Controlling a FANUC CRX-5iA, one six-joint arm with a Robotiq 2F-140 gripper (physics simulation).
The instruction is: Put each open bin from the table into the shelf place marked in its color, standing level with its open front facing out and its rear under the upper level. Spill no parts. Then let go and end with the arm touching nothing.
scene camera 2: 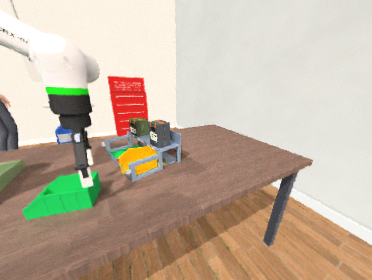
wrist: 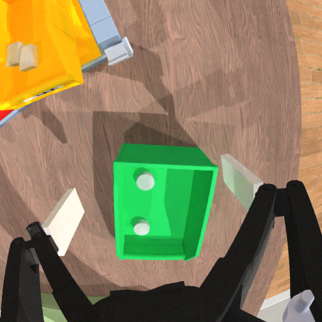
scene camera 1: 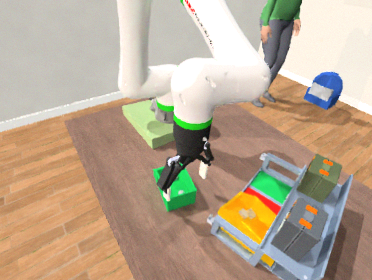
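Seen in the pictures: gripper, fingertip midpoint: (scene camera 2: pixel 88 174) (scene camera 1: pixel 185 186); arm's base, link origin: (scene camera 1: pixel 169 115).
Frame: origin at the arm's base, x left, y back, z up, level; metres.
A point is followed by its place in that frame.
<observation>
The green open bin (scene camera 1: pixel 181 200) {y -0.433, x -0.235, z -0.006 m} (scene camera 2: pixel 67 201) {y -0.362, x -0.267, z -0.006 m} (wrist: pixel 172 200) stands on the table with two pale round parts inside. My gripper (scene camera 1: pixel 185 182) {y -0.423, x -0.213, z 0.042 m} (scene camera 2: pixel 87 179) {y -0.423, x -0.213, z 0.042 m} (wrist: pixel 148 185) is open and empty above the bin, its fingertips to either side with gaps in the wrist view; their exact height against the rim is unclear. The yellow bin (scene camera 1: pixel 256 212) {y -0.607, x -0.057, z -0.014 m} (scene camera 2: pixel 136 157) {y -0.596, x -0.153, z 0.037 m} (wrist: pixel 55 45) sits in the lower level of the shelf (scene camera 1: pixel 282 166) {y -0.548, x 0.153, z 0.025 m} (scene camera 2: pixel 146 171) {y -0.628, x -0.183, z -0.030 m} (wrist: pixel 102 25), holding pale blocky parts; its rear is partly hidden. The green place (scene camera 1: pixel 270 186) {y -0.560, x 0.094, z -0.040 m} and part of the red place (scene camera 1: pixel 263 200) {y -0.584, x 0.020, z -0.040 m} show beside it.
A dark grey case (scene camera 1: pixel 300 230) {y -0.736, x -0.141, z 0.170 m} (scene camera 2: pixel 160 134) {y -0.717, x -0.145, z 0.126 m} and an olive case (scene camera 1: pixel 320 177) {y -0.682, x 0.076, z 0.146 m} (scene camera 2: pixel 138 126) {y -0.660, x 0.069, z 0.119 m} stand on the shelf's upper level. The shelf's rails and corner posts stick up around the lower level. The arm's light green base block (scene camera 1: pixel 140 125) {y -0.004, x -0.163, z 0.008 m} lies behind the green bin.
</observation>
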